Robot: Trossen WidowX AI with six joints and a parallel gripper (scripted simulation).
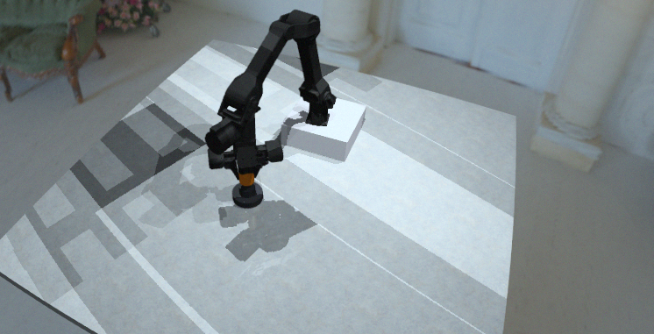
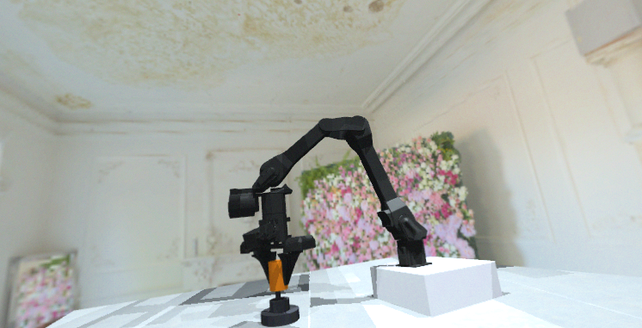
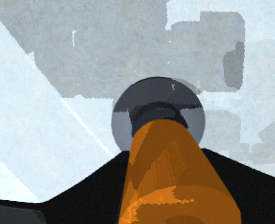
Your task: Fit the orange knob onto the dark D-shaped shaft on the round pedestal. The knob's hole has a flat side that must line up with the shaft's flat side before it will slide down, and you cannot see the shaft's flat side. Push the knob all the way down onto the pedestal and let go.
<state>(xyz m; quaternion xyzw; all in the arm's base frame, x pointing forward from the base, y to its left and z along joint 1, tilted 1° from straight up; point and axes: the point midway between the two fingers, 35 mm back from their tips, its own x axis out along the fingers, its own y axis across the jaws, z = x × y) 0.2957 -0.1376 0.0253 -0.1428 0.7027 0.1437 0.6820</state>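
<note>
My gripper tip is 20 mm below the orange knob. From my gripper tip the other things lie so: pedestal 40 mm below.
</note>
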